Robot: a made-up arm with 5 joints. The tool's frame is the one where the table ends. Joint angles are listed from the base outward.
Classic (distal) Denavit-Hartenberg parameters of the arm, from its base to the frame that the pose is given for. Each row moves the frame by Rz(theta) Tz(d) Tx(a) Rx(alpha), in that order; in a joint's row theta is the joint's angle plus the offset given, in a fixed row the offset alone. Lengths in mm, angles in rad.
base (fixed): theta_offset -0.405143; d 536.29; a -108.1; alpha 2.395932
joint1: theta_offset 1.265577; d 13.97; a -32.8; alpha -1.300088
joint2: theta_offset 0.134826; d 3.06; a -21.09; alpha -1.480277
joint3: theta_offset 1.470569; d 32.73; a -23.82; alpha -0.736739
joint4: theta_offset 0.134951; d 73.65; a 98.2; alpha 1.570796
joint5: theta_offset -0.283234; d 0; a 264.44; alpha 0
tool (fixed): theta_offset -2.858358; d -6.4; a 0; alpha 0
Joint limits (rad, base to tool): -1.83..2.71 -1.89..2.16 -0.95..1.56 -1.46..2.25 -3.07..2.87
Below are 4 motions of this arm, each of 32 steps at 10 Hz.
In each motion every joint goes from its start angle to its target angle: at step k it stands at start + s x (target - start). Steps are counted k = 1, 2, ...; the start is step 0. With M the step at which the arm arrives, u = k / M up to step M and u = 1 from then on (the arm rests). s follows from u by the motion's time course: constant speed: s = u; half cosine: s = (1 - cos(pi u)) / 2; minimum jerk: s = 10 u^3 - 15 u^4 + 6 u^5.
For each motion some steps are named. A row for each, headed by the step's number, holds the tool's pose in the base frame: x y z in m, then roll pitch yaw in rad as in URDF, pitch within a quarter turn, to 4 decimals.
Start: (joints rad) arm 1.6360 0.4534 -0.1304 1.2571 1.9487
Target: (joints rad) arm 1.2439 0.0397 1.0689 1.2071 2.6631
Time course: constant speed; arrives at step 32
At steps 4, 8, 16, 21, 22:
4: 0.2996 0.0267 0.4629 -0.2841 0.0990 -2.6259
8: 0.2818 0.0990 0.4403 -0.4270 0.1128 -2.4352
16: 0.2071 0.2271 0.4283 -0.7076 0.2341 -2.0828
21: 0.1429 0.2859 0.4429 -0.8728 0.3640 -1.8952
22: 0.1293 0.2951 0.4476 -0.9049 0.3940 -1.8614

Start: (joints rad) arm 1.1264 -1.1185 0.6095 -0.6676 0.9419
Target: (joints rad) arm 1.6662 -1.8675 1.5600 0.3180 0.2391
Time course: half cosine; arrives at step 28
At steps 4, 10, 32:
4: -0.0940 0.1901 0.8843 1.3337 0.9970 -1.3733
10: -0.0710 0.2314 0.8599 1.0141 0.9366 -1.4583
32: 0.0153 0.3705 0.5952 0.6540 0.1931 -1.8418

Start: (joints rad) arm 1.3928 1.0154 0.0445 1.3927 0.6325
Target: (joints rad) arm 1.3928 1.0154 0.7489 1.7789 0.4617
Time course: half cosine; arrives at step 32
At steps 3, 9, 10, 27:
3: -0.0723 -0.2840 0.2776 0.2604 -0.5899 1.7090
9: -0.1000 -0.2457 0.2349 0.2940 -0.7400 1.6189
10: -0.1068 -0.2351 0.2256 0.3072 -0.7760 1.5929
27: -0.2254 0.0087 0.1579 1.3939 -1.2024 0.3195

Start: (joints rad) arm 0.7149 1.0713 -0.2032 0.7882 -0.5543
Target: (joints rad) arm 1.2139 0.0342 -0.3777 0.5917 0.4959
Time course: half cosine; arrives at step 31
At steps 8, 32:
8: -0.0229 -0.2207 0.5799 0.5680 0.4527 1.6656
32: 0.1844 -0.1634 0.6729 -0.0065 0.5215 2.5051

